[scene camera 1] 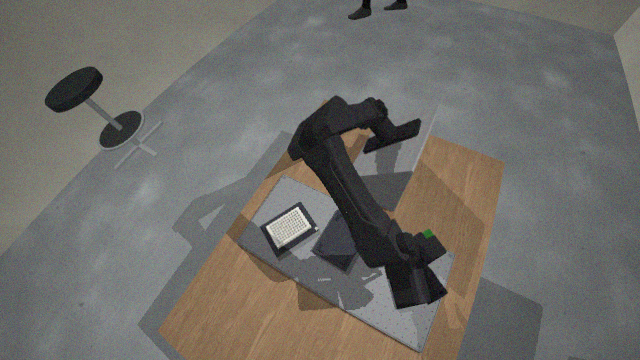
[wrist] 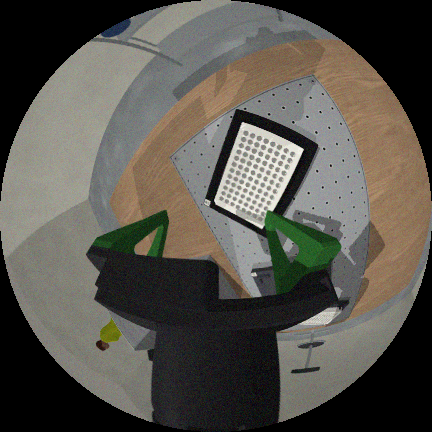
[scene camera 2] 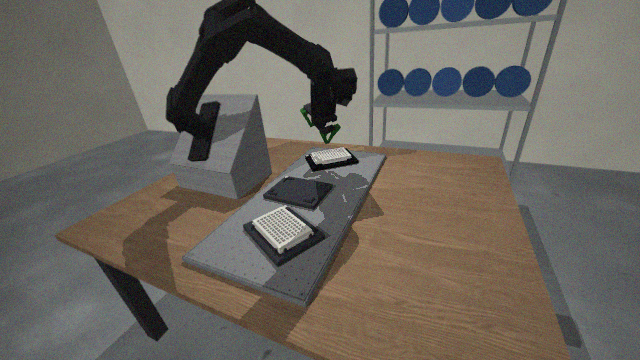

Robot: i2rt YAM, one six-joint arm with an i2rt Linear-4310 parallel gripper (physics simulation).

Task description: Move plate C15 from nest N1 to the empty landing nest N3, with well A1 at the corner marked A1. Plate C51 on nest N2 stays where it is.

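A white well plate (scene camera 2: 331,156) (wrist: 257,172) sits in a black nest (scene camera 2: 322,166) (wrist: 275,129) at the board's far end; the arm hides it in scene view 1. A white mark (wrist: 207,202) shows at one nest corner. A second white plate (scene camera 1: 289,227) (scene camera 2: 282,227) (wrist: 322,316) sits in the nest at the board's other end. The empty dark nest (scene camera 1: 335,245) (scene camera 2: 297,191) (wrist: 267,282) lies between them. Plate and nest labels are not readable. My gripper (scene camera 2: 319,134) (wrist: 216,215) is open and empty, tilted above the far-end plate, its green fingers apart from it.
The perforated grey board (scene camera 2: 235,260) (wrist: 325,115) bears all the nests on the wooden table (scene camera 1: 225,305) (scene camera 2: 440,225). A grey sloped block (scene camera 2: 215,175) stands under the arm's base. A shelf rack (scene camera 2: 452,102) stands behind the table. A stool (scene camera 1: 75,90) stands on the floor.
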